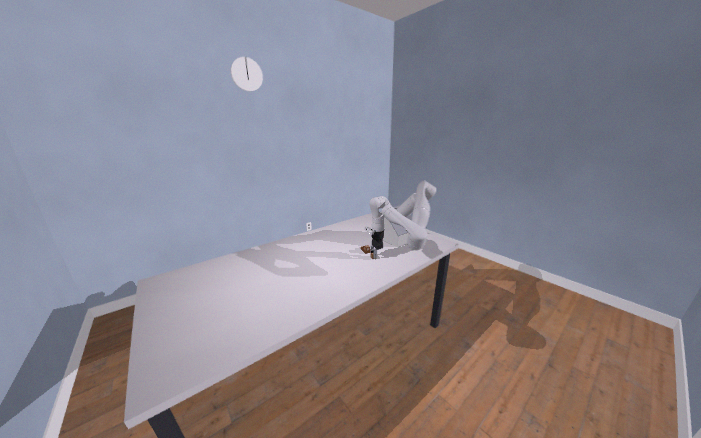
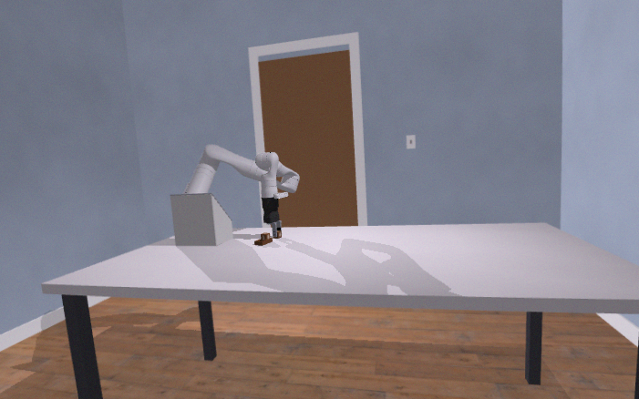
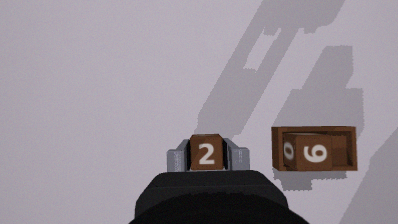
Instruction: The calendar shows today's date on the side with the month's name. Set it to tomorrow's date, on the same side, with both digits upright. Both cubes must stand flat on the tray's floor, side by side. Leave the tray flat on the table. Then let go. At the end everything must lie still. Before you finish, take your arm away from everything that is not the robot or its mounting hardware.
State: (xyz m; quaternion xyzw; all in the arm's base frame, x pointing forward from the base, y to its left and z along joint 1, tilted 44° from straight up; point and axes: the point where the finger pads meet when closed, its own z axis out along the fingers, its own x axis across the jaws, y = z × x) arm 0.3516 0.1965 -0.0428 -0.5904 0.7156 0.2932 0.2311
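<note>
My hand is 1 cm above the brown cube.
</note>
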